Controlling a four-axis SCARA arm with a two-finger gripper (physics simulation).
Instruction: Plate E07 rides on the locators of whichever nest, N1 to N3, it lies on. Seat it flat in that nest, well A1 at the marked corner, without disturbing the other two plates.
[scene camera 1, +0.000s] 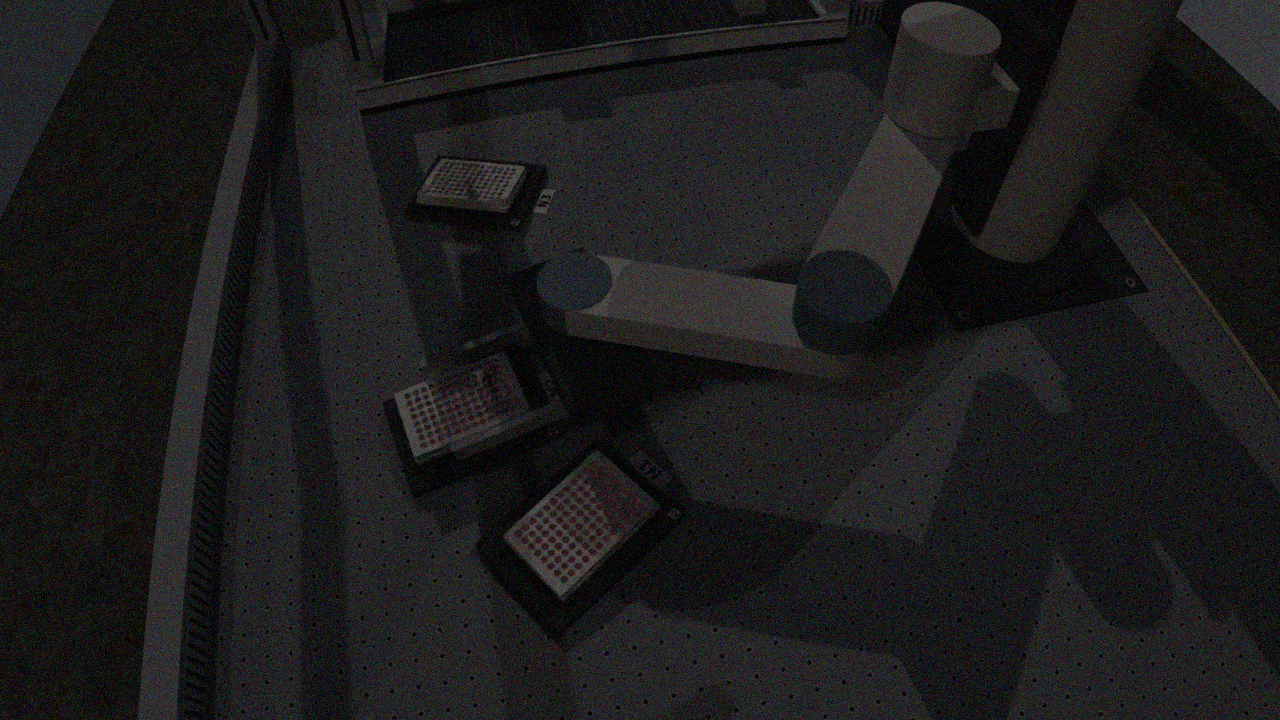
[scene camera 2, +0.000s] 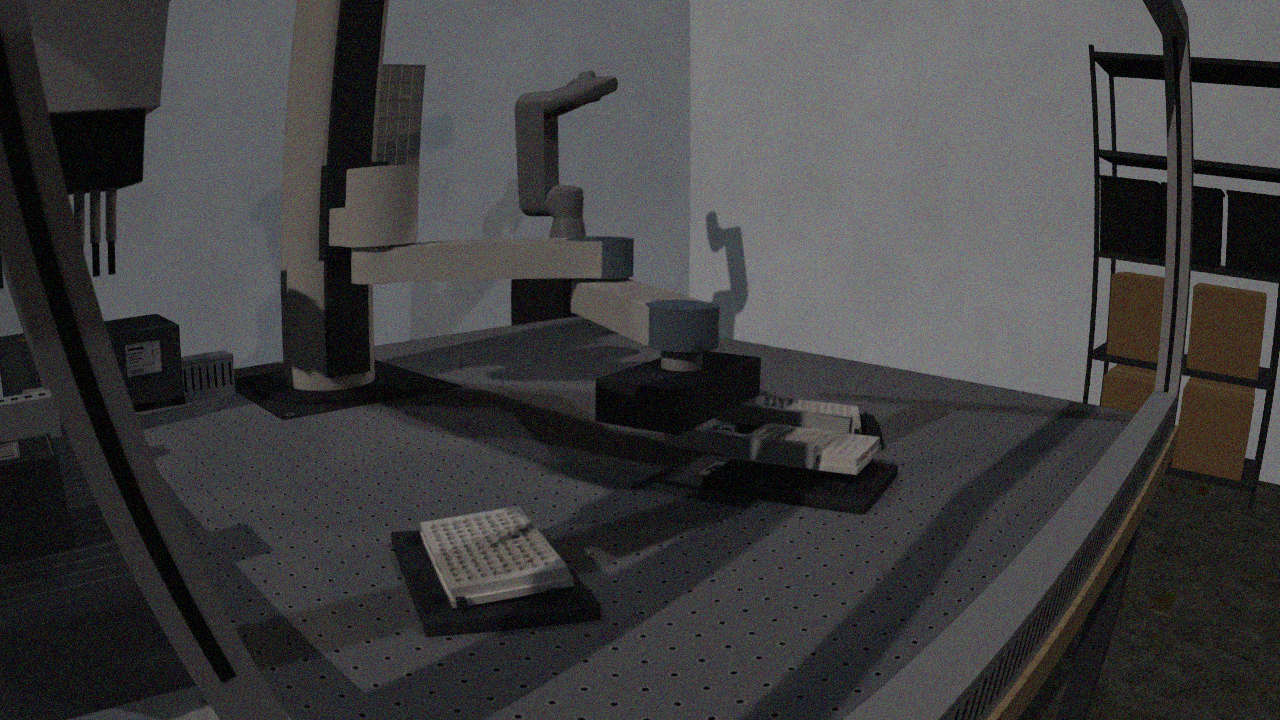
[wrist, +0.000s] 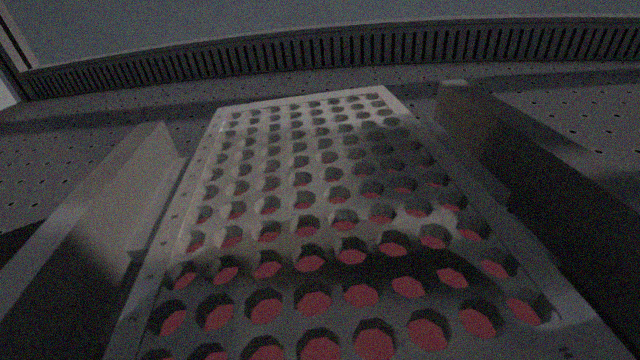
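My gripper (scene camera 1: 496, 389) (scene camera 2: 787, 434) (wrist: 306, 123) is shut on the long sides of a white 96-well plate (scene camera 1: 447, 416) (scene camera 2: 850, 454) (wrist: 300, 175) with red wells. The plate looks roughly level and hangs a little above the middle dark nest (scene camera 1: 438, 474) (scene camera 2: 805, 488), N2, with a dark gap below it in scene camera 2. No E07 print or A1 mark is readable. A second plate (scene camera 1: 581, 523) (scene camera 2: 836, 410) lies on nest N1 (scene camera 1: 523, 586). A third plate (scene camera 1: 471, 181) (scene camera 2: 492, 550) lies on nest N3 (scene camera 2: 528, 613).
The gripper's black body (scene camera 2: 675, 394) is above the table beside N2. Nest N1 and its plate stand close beside the held plate. The forearm (scene camera 1: 698, 300) reaches over the perforated table (scene camera 1: 742, 626). A slotted rail (scene camera 1: 210, 501) (wrist: 350, 47) runs along the table edge past the nests.
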